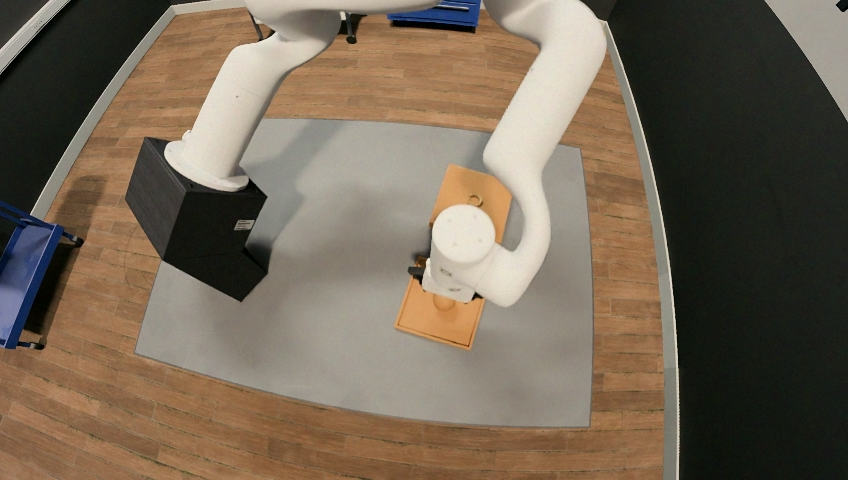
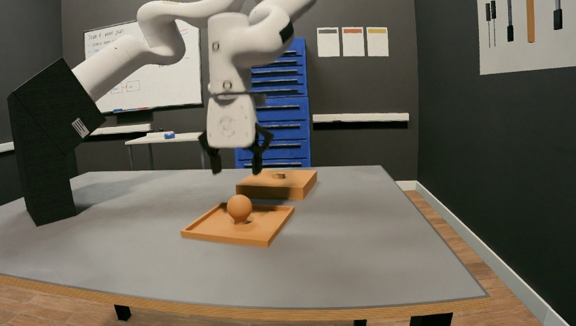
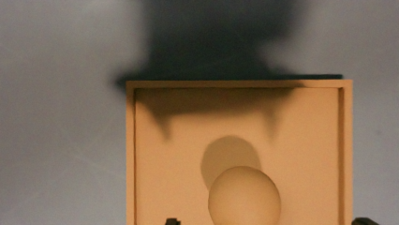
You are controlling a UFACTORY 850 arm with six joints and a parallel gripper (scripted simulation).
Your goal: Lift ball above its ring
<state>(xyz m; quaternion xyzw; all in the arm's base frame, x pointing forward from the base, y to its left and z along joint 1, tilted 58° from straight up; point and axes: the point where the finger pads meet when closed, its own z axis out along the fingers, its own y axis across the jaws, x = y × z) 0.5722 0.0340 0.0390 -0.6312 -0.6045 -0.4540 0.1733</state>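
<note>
Right now the orange ball is 8 cm below my hand. From my hand the other things lie so: orange tray 11 cm below; then orange block 27 cm to the left, 9 cm below, 4 cm behind.
</note>
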